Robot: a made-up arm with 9 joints. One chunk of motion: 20 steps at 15 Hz.
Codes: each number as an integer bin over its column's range. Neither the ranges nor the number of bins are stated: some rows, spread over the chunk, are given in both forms.
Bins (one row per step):
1: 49 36 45 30 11 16 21 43 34
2: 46 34 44 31 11 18 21 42 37
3: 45 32 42 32 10 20 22 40 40
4: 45 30 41 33 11 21 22 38 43
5: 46 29 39 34 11 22 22 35 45
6: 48 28 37 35 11 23 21 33 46
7: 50 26 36 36 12 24 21 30 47
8: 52 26 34 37 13 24 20 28 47
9: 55 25 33 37 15 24 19 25 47
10: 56 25 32 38 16 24 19 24 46
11: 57 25 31 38 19 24 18 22 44
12: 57 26 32 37 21 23 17 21 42
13: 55 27 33 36 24 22 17 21 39
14: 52 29 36 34 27 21 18 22 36
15: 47 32 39 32 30 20 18 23 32
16: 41 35 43 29 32 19 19 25 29
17: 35 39 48 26 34 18 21 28 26
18: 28 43 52 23 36 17 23 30 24
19: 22 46 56 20 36 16 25 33 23
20: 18 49 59 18 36 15 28 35 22
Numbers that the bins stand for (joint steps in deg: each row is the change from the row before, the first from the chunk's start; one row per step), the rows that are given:
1: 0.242 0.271 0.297 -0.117 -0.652 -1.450 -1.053 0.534 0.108
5: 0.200 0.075 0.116 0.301 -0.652 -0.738 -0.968 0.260 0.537
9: 0.327 -0.038 -0.065 0.614 -0.551 -0.500 -1.224 -0.083 0.615
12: 0.355 -0.010 -0.095 0.614 -0.400 -0.619 -1.396 -0.220 0.420
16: 0.129 0.243 0.237 -0.221 -0.122 -1.094 -1.224 -0.083 -0.088
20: -0.196 0.637 0.719 -1.370 -0.021 -1.569 -0.454 0.260 -0.361
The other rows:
2: 0.200 0.215 0.267 -0.012 -0.652 -1.213 -1.053 0.500 0.225
3: 0.186 0.159 0.207 0.092 -0.678 -0.975 -0.968 0.431 0.342
4: 0.186 0.103 0.177 0.197 -0.652 -0.857 -0.968 0.363 0.459
6: 0.228 0.047 0.056 0.406 -0.652 -0.619 -1.053 0.191 0.576
7: 0.256 -0.010 0.026 0.510 -0.627 -0.500 -1.053 0.089 0.615
8: 0.285 -0.010 -0.035 0.614 -0.602 -0.500 -1.139 0.020 0.615
10: 0.341 -0.038 -0.095 0.719 -0.526 -0.500 -1.224 -0.117 0.576
11: 0.355 -0.038 -0.125 0.719 -0.450 -0.500 -1.310 -0.186 0.498
13: 0.327 0.019 -0.065 0.510 -0.324 -0.738 -1.396 -0.220 0.303
14: 0.285 0.075 0.026 0.301 -0.249 -0.857 -1.310 -0.186 0.186
15: 0.214 0.159 0.116 0.092 -0.173 -0.975 -1.310 -0.151 0.030
17: 0.044 0.356 0.388 -0.534 -0.072 -1.213 -1.053 0.020 -0.205
18: -0.054 0.468 0.508 -0.848 -0.021 -1.332 -0.882 0.089 -0.283
19: -0.139 0.552 0.629 -1.161 -0.021 -1.450 -0.711 0.191 -0.322

